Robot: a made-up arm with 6 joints.
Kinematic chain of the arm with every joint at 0, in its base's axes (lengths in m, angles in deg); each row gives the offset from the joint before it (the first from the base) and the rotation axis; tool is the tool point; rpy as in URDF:
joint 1: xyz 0 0 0.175 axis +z
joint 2: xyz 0 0 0 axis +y
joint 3: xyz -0.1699 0 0.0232 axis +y
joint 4: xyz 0.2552 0 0.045 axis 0.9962 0 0.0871
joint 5: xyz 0 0 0 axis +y
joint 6: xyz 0.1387 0 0.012 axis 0.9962 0 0.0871
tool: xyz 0 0 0 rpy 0 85 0
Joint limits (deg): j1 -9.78..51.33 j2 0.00..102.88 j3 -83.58..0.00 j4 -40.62..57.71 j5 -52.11..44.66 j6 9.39..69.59
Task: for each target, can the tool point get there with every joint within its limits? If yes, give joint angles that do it. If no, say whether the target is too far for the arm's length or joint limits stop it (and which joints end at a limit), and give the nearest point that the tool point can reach.
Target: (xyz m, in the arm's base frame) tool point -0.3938 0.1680 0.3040
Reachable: no: joint limits stop it (at a limit: joint 1, joint 2, joint 3, joint 5) | nearest point -0.2730 0.0915 0.5449 | short by 0.280 m
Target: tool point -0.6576 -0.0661 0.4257
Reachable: no: too far | nearest point -0.2922 -0.0294 0.5451 | short by 0.386 m
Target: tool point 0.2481 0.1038 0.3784
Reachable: yes | joints 23.91 37.38 -39.15 24.02 -5.78 22.77
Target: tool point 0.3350 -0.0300 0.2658
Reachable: yes | joints 2.77 68.52 -38.32 34.21 -36.23 48.27
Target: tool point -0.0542 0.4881 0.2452
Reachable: no: joint limits stop it (at a limit: joint 1, joint 4, joint 5) | nearest point 0.1523 0.3228 0.2452 | short by 0.264 m
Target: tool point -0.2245 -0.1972 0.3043
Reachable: no: joint limits stop it (at a limit: joint 2, joint 3, joint 5) | nearest point -0.2174 -0.1910 0.5450 | short by 0.241 m
